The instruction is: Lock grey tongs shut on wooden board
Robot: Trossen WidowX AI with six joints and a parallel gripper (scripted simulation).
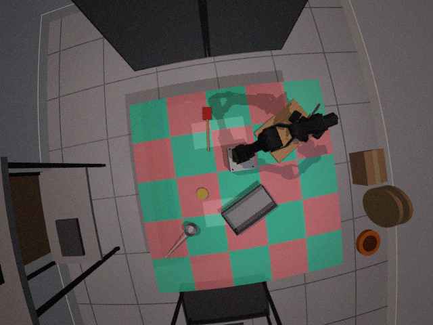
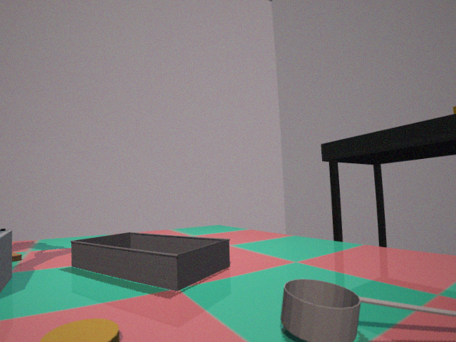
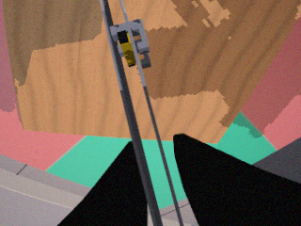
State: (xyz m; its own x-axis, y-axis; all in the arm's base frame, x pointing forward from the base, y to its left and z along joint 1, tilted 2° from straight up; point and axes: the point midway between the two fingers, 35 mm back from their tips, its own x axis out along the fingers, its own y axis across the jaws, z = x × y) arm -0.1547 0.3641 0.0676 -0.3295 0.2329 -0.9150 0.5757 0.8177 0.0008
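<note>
My gripper tip is 4 cm short of the yellow lock piece, 2 cm to the left of it and 1 cm above it. The rest, counted from my gripper tip: wooden board (1 cm ahead, 4 cm to the right, 12 cm below); then yellow disc (38 cm ahead, 59 cm to the right, 12 cm below); then grey roasting tin (49 cm ahead, 31 cm to the right, 10 cm below).
</note>
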